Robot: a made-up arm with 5 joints.
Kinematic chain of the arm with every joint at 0, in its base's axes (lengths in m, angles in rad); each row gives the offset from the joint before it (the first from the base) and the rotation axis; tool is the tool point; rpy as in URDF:
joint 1: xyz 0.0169 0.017 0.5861 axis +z
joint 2: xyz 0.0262 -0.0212 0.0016 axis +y
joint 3: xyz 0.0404 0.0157 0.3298 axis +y
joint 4: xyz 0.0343 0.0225 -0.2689 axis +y
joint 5: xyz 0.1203 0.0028 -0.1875 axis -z
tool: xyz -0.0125 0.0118 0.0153 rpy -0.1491 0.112 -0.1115
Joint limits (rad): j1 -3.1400..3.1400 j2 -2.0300..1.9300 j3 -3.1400..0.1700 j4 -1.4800..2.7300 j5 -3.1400..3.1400
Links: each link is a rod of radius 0.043 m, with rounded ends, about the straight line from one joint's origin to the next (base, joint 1, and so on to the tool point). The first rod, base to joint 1, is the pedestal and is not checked.
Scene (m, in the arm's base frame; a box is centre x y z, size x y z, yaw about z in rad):
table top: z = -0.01
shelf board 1: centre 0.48 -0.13 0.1 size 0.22 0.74 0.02 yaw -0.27
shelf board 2: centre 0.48 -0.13 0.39 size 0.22 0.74 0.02 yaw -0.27
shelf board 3: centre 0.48 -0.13 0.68 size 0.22 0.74 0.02 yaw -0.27
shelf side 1: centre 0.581 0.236 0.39 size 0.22 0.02 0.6 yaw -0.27
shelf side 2: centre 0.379 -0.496 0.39 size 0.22 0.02 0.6 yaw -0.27
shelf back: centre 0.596 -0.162 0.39 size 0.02 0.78 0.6 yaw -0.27
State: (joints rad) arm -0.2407 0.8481 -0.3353 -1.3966 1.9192
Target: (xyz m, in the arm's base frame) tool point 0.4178 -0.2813 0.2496
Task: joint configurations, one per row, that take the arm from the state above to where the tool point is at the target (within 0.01 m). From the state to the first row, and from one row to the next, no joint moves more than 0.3 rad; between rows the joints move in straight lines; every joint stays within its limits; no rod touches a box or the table.
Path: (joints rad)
1: -0.2362 0.5870 -0.1669 -1.1097 1.8721
2: -0.2318 0.3259 0.0016 -0.8227 1.8250
3: -0.2273 0.0648 0.1700 -0.5358 1.7780
4: -0.3918 0.3272 0.0521 -0.6095 1.8124
5: -0.5564 0.5897 -0.0658 -0.6833 1.8468
6: -0.7209 0.8521 -0.1838 -0.7571 1.8813
7: -0.8854 1.1146 -0.3017 -0.8309 1.9157
8: -1.0499 1.3770 -0.4196 -0.9046 1.9502
9: -0.9314 1.3958 -0.6361 -0.9014 1.9465
10: -0.8128 1.4146 -0.8526 -0.8983 1.9429
11: -0.6942 1.4334 -1.0692 -0.8951 1.9393

